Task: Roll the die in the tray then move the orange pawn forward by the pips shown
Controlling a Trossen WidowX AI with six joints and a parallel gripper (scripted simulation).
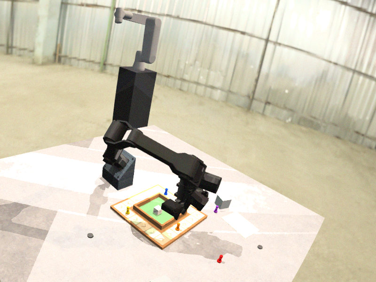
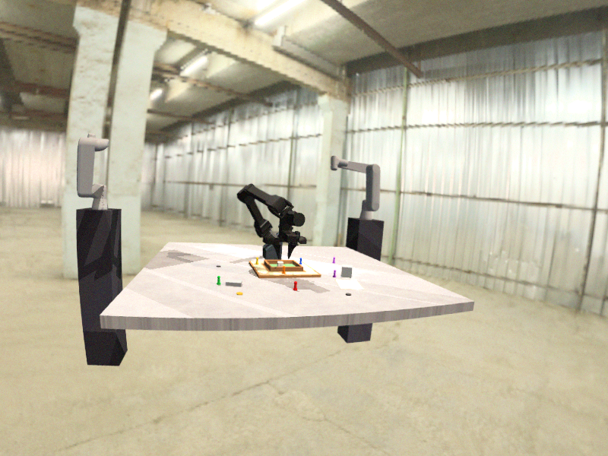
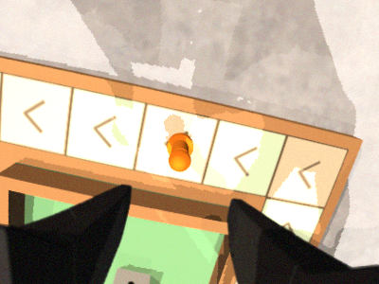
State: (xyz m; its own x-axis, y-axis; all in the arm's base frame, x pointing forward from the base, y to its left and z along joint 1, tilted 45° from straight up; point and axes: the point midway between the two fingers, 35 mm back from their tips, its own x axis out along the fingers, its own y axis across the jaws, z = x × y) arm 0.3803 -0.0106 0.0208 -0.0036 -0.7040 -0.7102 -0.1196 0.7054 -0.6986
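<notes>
My gripper tip is now 50 mm above the orange pawn. Round my gripper tip: yellow pawn (170 mm behind, 90 mm to the right, 50 mm below); then white die (110 mm behind, 50 mm below, 10 mm to the left); then red pawn (210 mm ahead, 60 mm below).
</notes>
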